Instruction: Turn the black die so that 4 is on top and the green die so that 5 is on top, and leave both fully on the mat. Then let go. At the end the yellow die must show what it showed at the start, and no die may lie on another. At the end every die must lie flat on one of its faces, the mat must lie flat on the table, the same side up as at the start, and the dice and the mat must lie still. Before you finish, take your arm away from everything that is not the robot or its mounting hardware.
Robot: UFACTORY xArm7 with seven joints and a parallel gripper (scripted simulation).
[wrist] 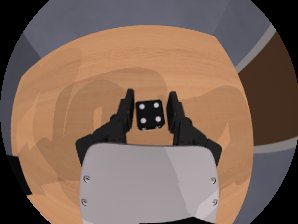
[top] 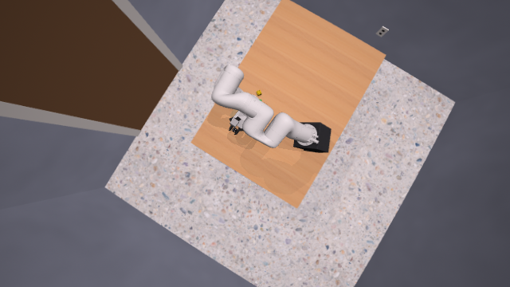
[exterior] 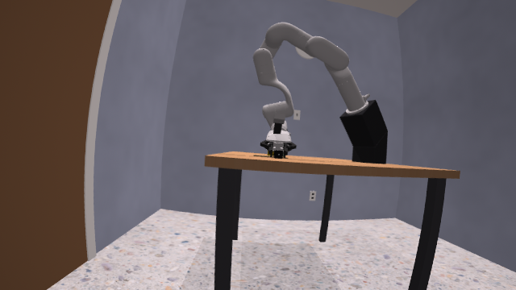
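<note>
Now: hand 10 mm to the left of the black die and 10 mm above it. The rest, counted from my hand: yellow die 330 mm to the right, 20 mm behind, 10 mm below; then tan mat 140 mm to the right, 20 mm below, 10 mm ahead; then green die 270 mm to the right, 50 mm behind, 10 mm below.
</note>
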